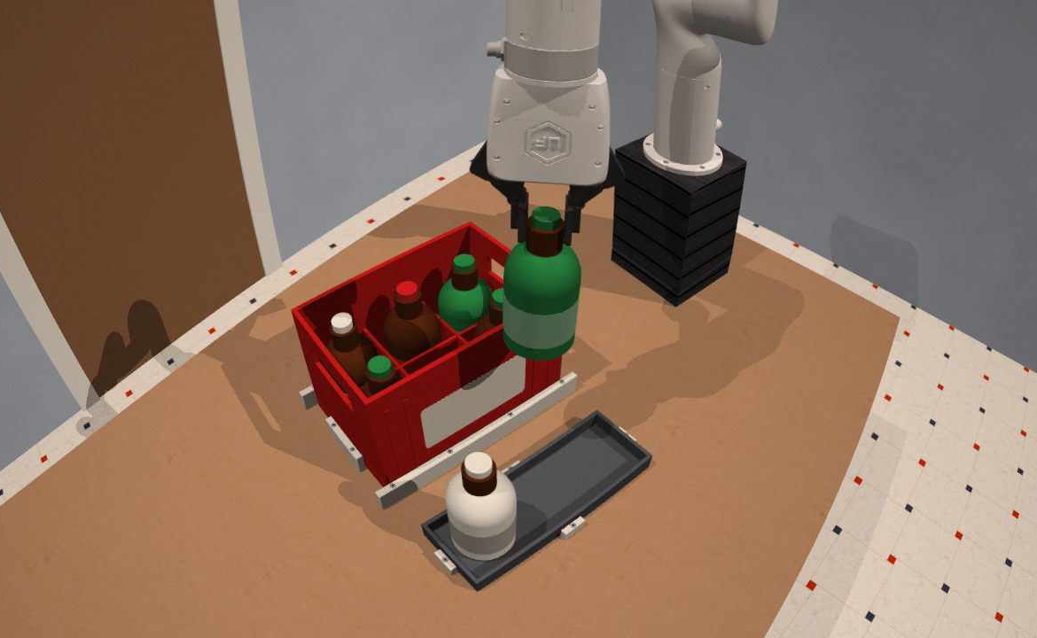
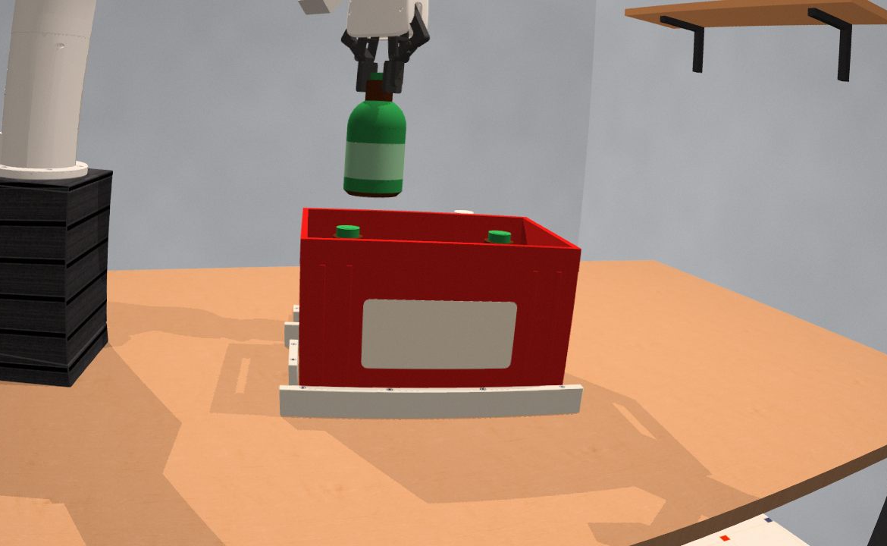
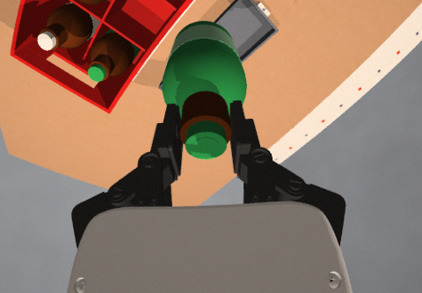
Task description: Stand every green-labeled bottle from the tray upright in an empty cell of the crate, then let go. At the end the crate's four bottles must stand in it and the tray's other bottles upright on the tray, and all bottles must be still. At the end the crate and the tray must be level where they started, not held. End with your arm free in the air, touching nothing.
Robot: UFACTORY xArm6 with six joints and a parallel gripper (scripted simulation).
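Right now my hand is 7 cm above the green bottle. Round my hand: dark tray (6 cm ahead, 6 cm to the left, 32 cm below); then crate (3 cm ahead, 14 cm to the right, 25 cm below); then white-labeled bottle (14 cm ahead, 5 cm to the left, 25 cm below).
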